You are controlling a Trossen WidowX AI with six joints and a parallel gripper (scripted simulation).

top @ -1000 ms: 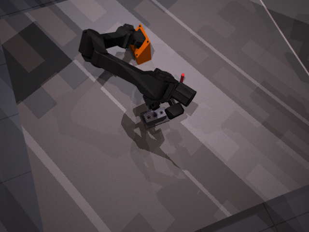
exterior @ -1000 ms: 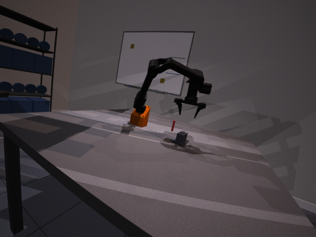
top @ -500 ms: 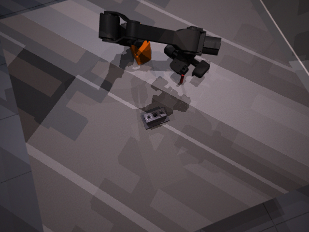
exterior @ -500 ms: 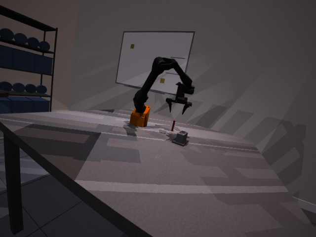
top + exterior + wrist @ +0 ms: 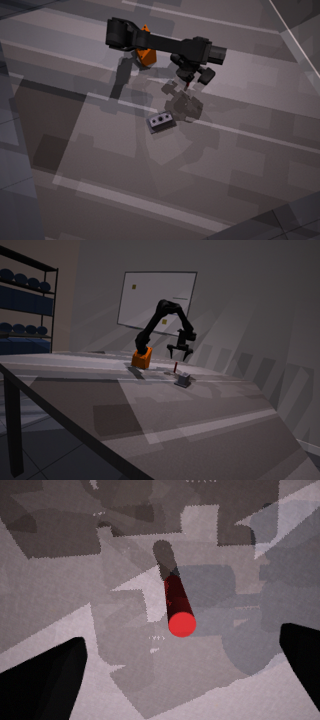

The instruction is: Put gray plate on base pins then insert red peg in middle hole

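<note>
My gripper tip is 60 mm above the red peg. The rest, counted from my gripper tip: dark flat base 100 mm ahead, 200 mm to the right, 90 mm below; gray plate 100 mm ahead, 200 mm to the right, 50 mm below.
</note>
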